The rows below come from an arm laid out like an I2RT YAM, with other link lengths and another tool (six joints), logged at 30 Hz.
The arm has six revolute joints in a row. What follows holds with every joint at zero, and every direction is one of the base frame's.
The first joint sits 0.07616 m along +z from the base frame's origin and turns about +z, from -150 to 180 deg.
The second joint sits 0.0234 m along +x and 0.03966 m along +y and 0.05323 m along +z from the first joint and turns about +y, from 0 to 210 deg.
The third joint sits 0.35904 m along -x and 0.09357 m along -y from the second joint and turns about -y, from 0 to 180 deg.
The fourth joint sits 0.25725 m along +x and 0.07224 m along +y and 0.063 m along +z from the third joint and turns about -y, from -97 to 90 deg.
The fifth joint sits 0.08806 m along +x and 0.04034 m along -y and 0.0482 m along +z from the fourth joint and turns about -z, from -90 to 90 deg.
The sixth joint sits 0.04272 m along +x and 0.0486 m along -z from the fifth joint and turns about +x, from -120 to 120 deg.
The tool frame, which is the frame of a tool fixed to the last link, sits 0.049 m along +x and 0.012 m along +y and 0.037 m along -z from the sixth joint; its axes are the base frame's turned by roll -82.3, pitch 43.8 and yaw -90 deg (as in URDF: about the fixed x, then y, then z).
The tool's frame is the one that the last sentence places.
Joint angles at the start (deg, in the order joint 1, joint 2, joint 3, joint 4, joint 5, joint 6): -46.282, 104.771, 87.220, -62.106, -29.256, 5.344
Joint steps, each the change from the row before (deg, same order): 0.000, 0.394, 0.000, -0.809, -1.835, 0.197; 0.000, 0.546, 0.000, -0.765, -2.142, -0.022; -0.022, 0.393, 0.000, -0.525, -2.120, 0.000; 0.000, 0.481, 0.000, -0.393, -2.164, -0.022; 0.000, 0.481, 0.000, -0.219, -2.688, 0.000; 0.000, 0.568, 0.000, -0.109, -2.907, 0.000; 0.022, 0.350, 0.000, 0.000, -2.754, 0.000; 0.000, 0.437, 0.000, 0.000, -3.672, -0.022; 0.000, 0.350, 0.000, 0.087, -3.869, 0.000
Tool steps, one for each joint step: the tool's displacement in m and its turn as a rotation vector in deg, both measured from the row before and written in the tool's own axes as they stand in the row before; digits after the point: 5 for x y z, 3 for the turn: -0.00022, 0.00267, 0.00088, -2.069, -0.299, 0.849; -0.00041, 0.00233, 0.00164, -2.348, -0.459, 0.744; -0.00090, 0.00209, 0.00083, -2.092, -0.735, 0.640; -0.00118, 0.00160, 0.00143, -2.099, -0.803, 0.610; -0.00203, 0.00176, 0.00124, -2.393, -1.269, 0.615; -0.00234, 0.00134, 0.00161, -2.534, -1.438, 0.649; -0.00257, 0.00183, 0.00061, -2.262, -1.551, 0.441; -0.00334, 0.00229, 0.00043, -2.975, -2.112, 0.590; -0.00373, 0.00264, -0.00014, -3.039, -2.351, 0.526
